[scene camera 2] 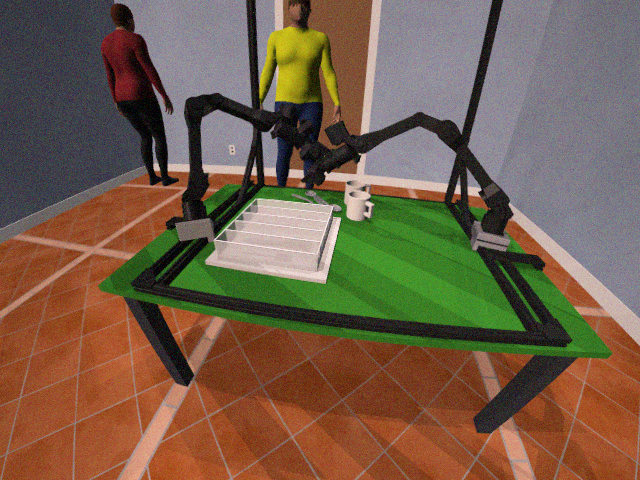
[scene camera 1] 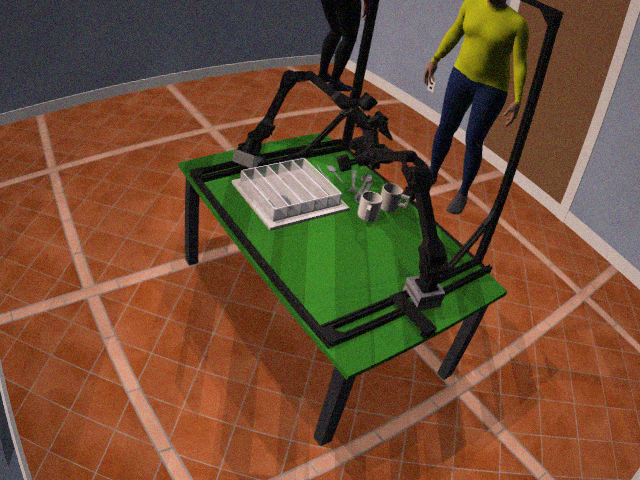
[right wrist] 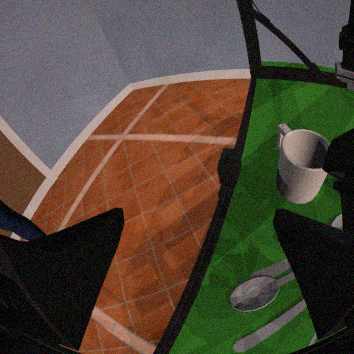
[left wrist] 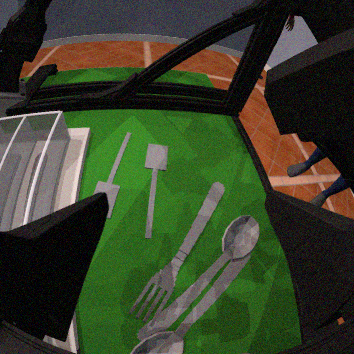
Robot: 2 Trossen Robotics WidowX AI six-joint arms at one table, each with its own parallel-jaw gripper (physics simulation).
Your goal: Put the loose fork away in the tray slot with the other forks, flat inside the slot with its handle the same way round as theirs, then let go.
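The loose fork (left wrist: 200, 222) lies on the green table in the left wrist view, handle up-right, tines down-left; part of its handle (right wrist: 270, 326) shows in the right wrist view. The white tray (scene camera 1: 310, 220) (scene camera 2: 268, 271) (left wrist: 76, 150) has several long slots; grey shapes lie in some, too indistinct to tell which slot holds the forks. My left gripper (scene camera 2: 313, 175) (left wrist: 188, 199) is open and empty, above the fork, which appears between its fingers. My right gripper (scene camera 1: 385, 127) (right wrist: 201, 217) is open and empty, raised near the far table edge.
Spoons (left wrist: 241, 235) (right wrist: 255, 294) lie close beside the fork. Two flat-headed utensils (left wrist: 156, 157) (left wrist: 107, 192) lie between fork and tray. Two mugs (scene camera 1: 369, 206) (scene camera 1: 391, 196) stand beside the cutlery; one mug (right wrist: 302, 167) shows in the right wrist view. Both arms are close together above the cutlery.
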